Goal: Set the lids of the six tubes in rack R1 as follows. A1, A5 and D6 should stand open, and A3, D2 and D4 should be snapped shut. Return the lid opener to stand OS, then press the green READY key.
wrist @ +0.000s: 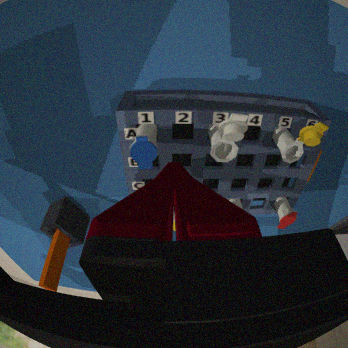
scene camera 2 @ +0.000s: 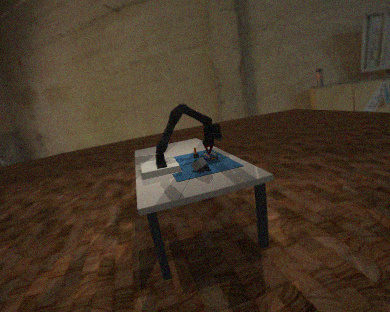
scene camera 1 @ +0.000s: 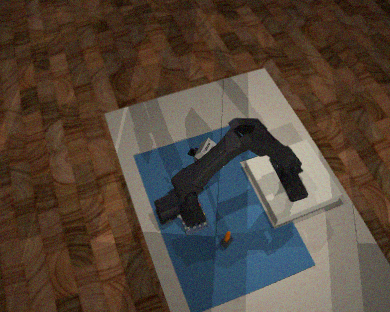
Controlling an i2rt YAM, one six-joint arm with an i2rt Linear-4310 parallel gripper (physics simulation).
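Places are measured from the arm's base along level axes (x back, y right, z up), in centimetres.
Where they show: gripper, fingertip midpoint: (wrist: 173, 171) (scene camera 2: 209, 153) (scene camera 1: 193, 220); arm's base, origin of the base link: (scene camera 2: 161, 164) (scene camera 1: 288, 176).
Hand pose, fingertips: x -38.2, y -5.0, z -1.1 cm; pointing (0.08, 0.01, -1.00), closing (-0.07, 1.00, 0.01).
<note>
Each offset is from my fingertips to the top centre of the thing. "spot": to the spot under its first point. Level surfaces: height alone.
Rack R1 {dz +2.2, dx -0.2, dy +3.8 cm} (wrist: 198, 146) (scene camera 1: 196, 228) (scene camera 2: 212, 157) lies on the blue mat {dz -3.5 cm} (scene camera 1: 255, 254) under my wrist. In the wrist view, the A1 tube {dz +1.4, dx -2.2, dy -1.6 cm} (wrist: 143, 151) has its blue lid on top. The A3 tube {spot: dz +0.7, dx -2.0, dy +2.5 cm} (wrist: 224, 152) shows an open mouth, with its white lid {dz +2.2, dx -3.8, dy +2.3 cm} (wrist: 234, 129) flipped back. The A5 tube {spot: dz +1.2, dx -3.1, dy +5.7 cm} (wrist: 289, 145) is open, its yellow lid {dz +2.2, dx -4.0, dy +6.5 cm} (wrist: 312, 134) hinged aside. The D6 tube {spot: dz +0.5, dx +2.5, dy +8.1 cm} (wrist: 283, 207) carries a red lid {dz +1.4, dx +3.0, dy +8.4 cm} (wrist: 286, 219); I cannot tell its state. A D4 tube {spot: dz -0.2, dx +2.7, dy +4.6 cm} (wrist: 237, 201) is mostly hidden. My gripper (wrist: 173, 171) (scene camera 2: 208, 151) is shut and empty, low over column 2, hiding row D there.
The orange lid opener {dz +5.0, dx +8.7, dy -10.0 cm} (scene camera 1: 227, 236) (wrist: 54, 257) (scene camera 2: 195, 151) stands upright in its black stand (wrist: 65, 217) beside the rack. A tilted grey key console {dz +4.9, dx +14.0, dy +24.4 cm} (scene camera 1: 206, 145) (scene camera 2: 200, 166) sits on the mat's far side. The arm's white base slab (scene camera 1: 314, 173) lies at the right.
</note>
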